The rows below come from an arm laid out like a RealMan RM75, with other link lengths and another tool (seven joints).
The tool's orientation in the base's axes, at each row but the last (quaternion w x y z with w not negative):
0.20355, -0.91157, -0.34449, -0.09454
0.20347, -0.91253, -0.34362, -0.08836
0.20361, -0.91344, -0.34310, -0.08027
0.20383, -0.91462, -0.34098, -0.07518
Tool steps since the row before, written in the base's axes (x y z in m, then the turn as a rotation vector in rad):
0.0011, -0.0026, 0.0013, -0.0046, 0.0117, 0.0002
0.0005, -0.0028, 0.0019, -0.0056, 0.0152, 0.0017
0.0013, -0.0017, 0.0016, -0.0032, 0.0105, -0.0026
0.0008, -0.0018, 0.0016, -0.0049, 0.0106, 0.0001
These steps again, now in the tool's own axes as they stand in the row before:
-0.0003, 0.0021, -0.0023, 0.0035, -0.0111, 0.0048
-0.0007, 0.0016, -0.0029, 0.0053, -0.0146, 0.0049
0.0004, 0.0015, -0.0022, 0.0031, -0.0084, 0.0068
0.0000, 0.0012, -0.0022, 0.0026, -0.0105, 0.0044

